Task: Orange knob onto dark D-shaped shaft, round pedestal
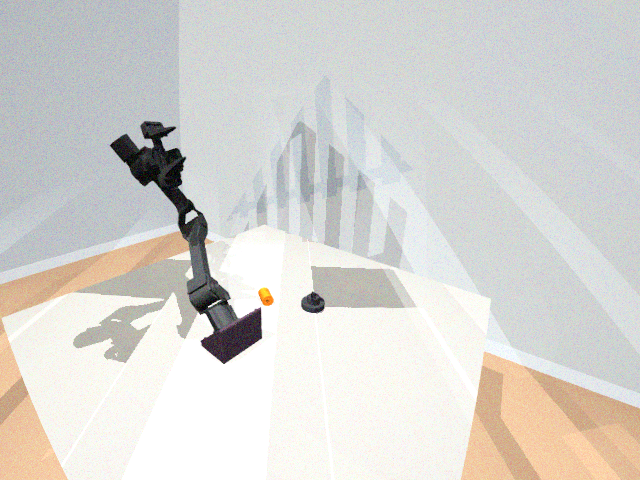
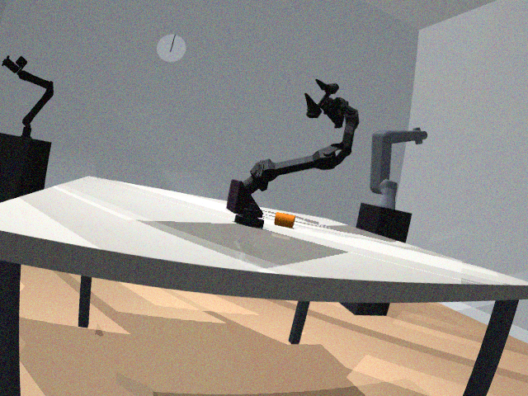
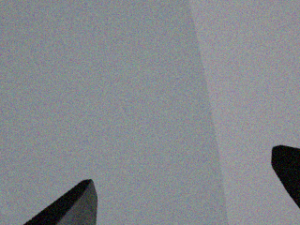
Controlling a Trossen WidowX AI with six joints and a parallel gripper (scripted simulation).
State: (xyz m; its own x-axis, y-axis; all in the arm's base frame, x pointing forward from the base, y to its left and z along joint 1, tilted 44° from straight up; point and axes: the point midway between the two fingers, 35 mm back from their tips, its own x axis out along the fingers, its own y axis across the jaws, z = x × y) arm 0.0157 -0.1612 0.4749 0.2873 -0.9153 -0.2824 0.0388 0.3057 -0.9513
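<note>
The orange knob is 240 mm ahead of my gripper tip, 80 mm to the right of it and 530 mm below it. The rest, counted from my gripper tip: round dark pedestal 340 mm ahead, 220 mm to the right, 520 mm below.
</note>
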